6 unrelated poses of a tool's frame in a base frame.
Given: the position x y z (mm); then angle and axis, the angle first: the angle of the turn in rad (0 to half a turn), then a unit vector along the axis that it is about.
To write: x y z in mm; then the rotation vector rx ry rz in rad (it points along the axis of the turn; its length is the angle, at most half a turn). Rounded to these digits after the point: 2 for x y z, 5 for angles.
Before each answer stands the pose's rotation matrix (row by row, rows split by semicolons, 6 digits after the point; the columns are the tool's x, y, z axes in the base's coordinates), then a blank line. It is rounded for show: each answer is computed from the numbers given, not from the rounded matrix.
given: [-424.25, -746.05, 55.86, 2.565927, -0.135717, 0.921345, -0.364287]
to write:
-0.804961 -0.031616 0.592485; -0.428246 0.722109 -0.543290; -0.410662 -0.691057 -0.594808

[-424.25, -746.05, 55.86, -0.34824, 2.36410, -0.93473]
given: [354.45, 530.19, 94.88, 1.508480, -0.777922, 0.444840, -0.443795]
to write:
0.629752 0.118433 0.767715; -0.767434 0.247835 0.591289; -0.120239 -0.961536 0.246965

[354.45, 530.19, 94.88, -1.17348, 0.67103, -0.66946]
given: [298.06, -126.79, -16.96, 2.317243, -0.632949, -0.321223, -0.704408]
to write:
-0.006372 0.858488 0.512793; -0.175733 -0.505785 0.844571; 0.984417 -0.084733 0.154087

[298.06, -126.79, -16.96, -1.46670, -0.74435, -1.63229]
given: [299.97, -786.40, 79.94, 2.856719, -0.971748, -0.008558, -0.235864]
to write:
0.890835 0.082584 0.446759; -0.049989 -0.959554 0.277052; 0.451569 -0.269141 -0.850676

[299.97, -786.40, 79.94, -2.77601, -0.02445, -0.67380]
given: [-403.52, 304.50, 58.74, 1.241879, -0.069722, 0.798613, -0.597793]
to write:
0.326309 0.528052 0.784017; -0.603442 0.754785 -0.257210; -0.727585 -0.389179 0.564942

[-403.52, 304.50, 58.74, -0.08659, 0.99178, -0.74239]
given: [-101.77, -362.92, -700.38, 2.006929, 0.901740, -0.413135, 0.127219]
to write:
0.734196 -0.645225 -0.211282; -0.414605 -0.179655 -0.892091; 0.537642 0.742569 -0.399416

[-101.77, -362.92, -700.38, 1.80973, -0.82913, 0.25532]
